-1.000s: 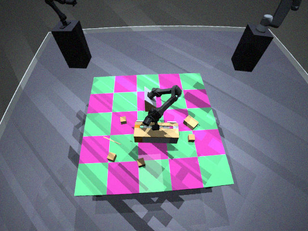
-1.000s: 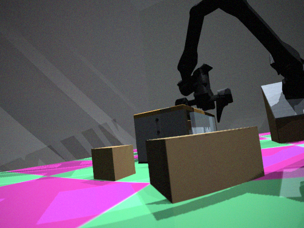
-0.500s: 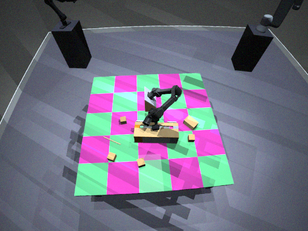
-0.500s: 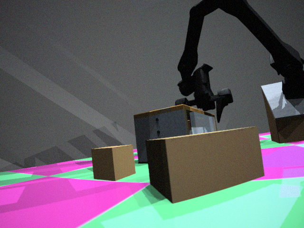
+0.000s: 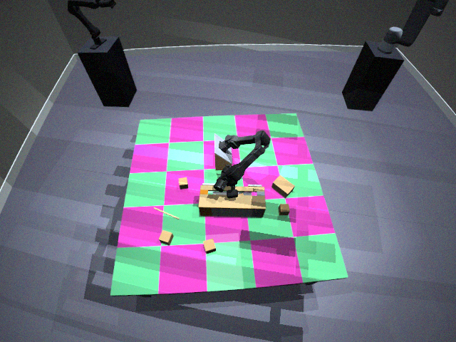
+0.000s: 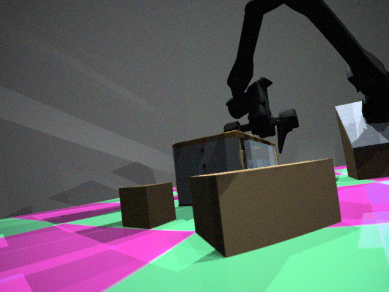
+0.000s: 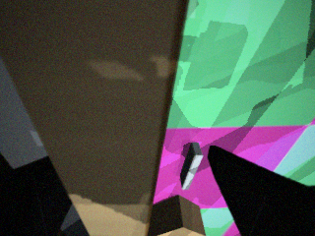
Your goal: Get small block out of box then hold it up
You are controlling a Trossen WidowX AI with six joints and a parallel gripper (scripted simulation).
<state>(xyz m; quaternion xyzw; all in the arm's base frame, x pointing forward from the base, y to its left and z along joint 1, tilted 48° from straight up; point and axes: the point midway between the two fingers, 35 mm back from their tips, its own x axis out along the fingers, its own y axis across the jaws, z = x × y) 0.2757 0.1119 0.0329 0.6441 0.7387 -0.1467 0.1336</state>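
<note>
My gripper tip is 4 cm short of the clear-fronted box, 2 cm to the left of it and 2 cm above it. From my gripper tip the other things lie so: larger tan block (30 cm to the left, 8 cm behind, 6 cm below); thin stick (42 cm to the right, 16 cm ahead, 8 cm below).
</note>
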